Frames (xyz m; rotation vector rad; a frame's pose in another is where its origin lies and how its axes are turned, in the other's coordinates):
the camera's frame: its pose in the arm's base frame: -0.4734 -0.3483 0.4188 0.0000 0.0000 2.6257
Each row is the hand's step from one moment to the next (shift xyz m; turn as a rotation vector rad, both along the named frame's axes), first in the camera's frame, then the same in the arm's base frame.
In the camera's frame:
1: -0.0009 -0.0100 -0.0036 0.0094 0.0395 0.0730
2: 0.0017 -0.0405 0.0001 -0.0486 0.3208 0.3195
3: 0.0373 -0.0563 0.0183 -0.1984 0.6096 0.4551
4: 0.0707 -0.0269 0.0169 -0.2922 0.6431 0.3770
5: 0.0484 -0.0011 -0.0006 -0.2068 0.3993 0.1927
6: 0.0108 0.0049 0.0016 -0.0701 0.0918 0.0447
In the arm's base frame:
1: 0.0057 0.0083 -0.0036 -0.0277 -0.0297 0.0730
2: 0.0185 0.0361 0.0001 -0.1160 -0.3030 0.3195
3: -0.0047 0.0674 0.0183 -0.1281 -0.6281 0.4551
4: -0.0482 0.0583 0.0169 -0.0631 -0.7035 0.3770
5: -0.0416 0.0248 -0.0006 -0.0171 -0.4493 0.1927
6: -0.0118 0.0011 0.0016 0.0157 -0.1144 0.0447

